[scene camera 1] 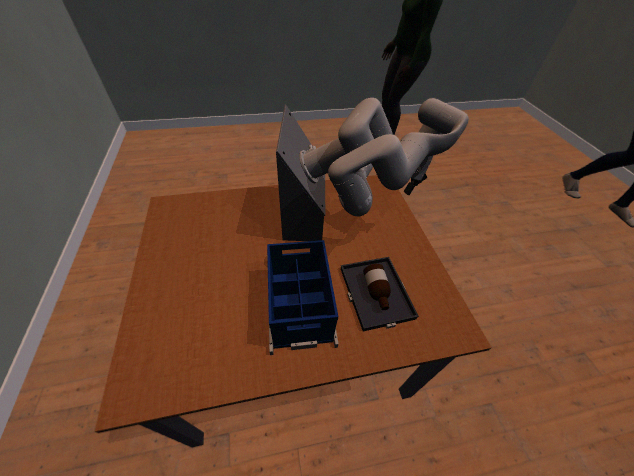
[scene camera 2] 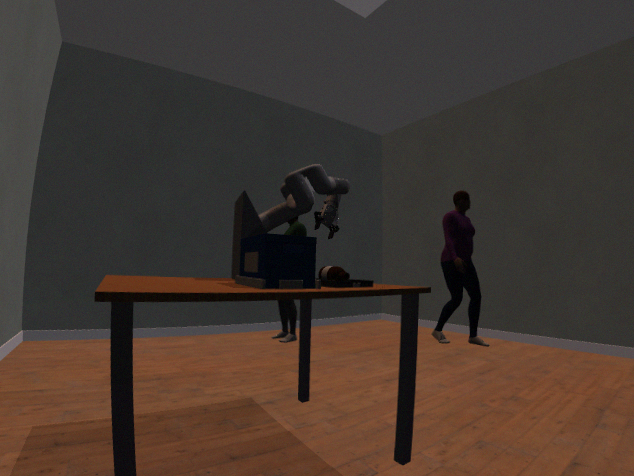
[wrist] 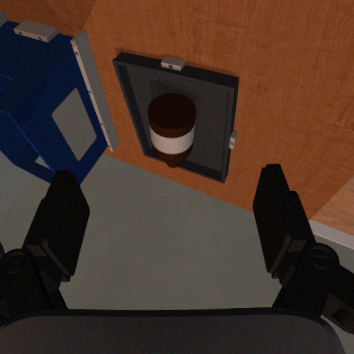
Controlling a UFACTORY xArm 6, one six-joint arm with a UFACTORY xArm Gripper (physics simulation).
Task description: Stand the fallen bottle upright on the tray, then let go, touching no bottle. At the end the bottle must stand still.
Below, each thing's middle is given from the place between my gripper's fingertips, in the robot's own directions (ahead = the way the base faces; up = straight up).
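Brown bottle (scene camera 1: 379,289): my hand 100 mm to the left of it, 270 mm short of it, 200 mm above it.
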